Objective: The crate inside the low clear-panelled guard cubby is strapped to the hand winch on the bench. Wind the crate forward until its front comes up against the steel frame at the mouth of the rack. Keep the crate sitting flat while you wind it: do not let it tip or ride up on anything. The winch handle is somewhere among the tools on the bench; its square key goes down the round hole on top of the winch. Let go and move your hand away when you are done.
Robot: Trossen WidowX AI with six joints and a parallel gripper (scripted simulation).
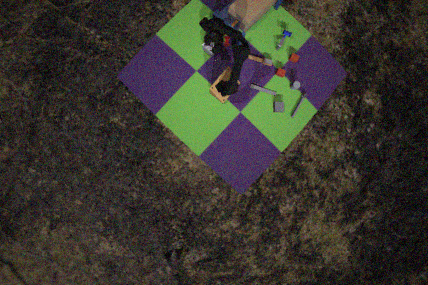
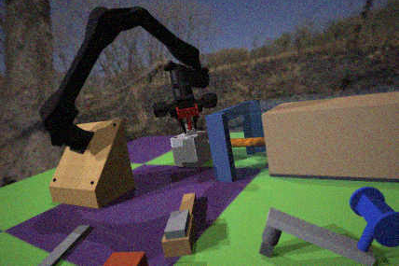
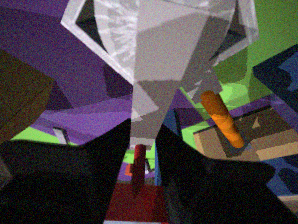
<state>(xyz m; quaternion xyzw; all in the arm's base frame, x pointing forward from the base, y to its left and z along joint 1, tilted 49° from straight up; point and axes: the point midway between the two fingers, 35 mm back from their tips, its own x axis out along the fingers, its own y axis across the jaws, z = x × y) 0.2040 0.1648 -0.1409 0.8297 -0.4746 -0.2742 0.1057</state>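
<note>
The red grip is 5 cm above my gripper tip, 2 cm to the right of it and 2 cm ahead of it. The rest, counted from my gripper tip: grey bar (42 cm to the right, 11 cm below, 2 cm ahead); then wood-and-grey block (25 cm to the right, 16 cm ahead, 9 cm below); then grey winch (8 cm below, 7 cm behind, 5 cm to the left).
</note>
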